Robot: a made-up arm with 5 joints.
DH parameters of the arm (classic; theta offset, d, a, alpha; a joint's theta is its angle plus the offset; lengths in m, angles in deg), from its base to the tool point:
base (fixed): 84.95 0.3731 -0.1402 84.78
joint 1: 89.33 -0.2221 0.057 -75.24
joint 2: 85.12 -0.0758 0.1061 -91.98
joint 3: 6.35 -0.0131 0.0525 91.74
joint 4: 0 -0.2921 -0.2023 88.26
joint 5: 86.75 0.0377 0.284 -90
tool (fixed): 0 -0.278 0 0
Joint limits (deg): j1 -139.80..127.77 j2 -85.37..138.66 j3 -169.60..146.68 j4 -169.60..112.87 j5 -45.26..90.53
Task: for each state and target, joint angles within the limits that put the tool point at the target. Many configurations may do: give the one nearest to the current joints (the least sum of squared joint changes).
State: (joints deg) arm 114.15 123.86 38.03 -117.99 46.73
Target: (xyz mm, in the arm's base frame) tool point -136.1 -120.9 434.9
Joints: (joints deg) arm 124.83 138.66 10.67 -109.02 19.60
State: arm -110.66 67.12 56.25 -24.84 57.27
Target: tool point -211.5 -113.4 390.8
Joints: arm -112.40 75.51 7.78 -30.09 38.09
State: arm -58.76 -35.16 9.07 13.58 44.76
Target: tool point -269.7 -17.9 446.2
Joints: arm -61.05 -26.06 7.11 1.72 33.34
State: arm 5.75 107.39 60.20 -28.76 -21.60
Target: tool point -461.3 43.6 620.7
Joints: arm 23.42 96.61 79.83 -30.41 -40.01
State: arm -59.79 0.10 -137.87 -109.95 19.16
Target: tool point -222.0 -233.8 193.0
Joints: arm -63.81 2.15 -140.85 -106.39 53.88
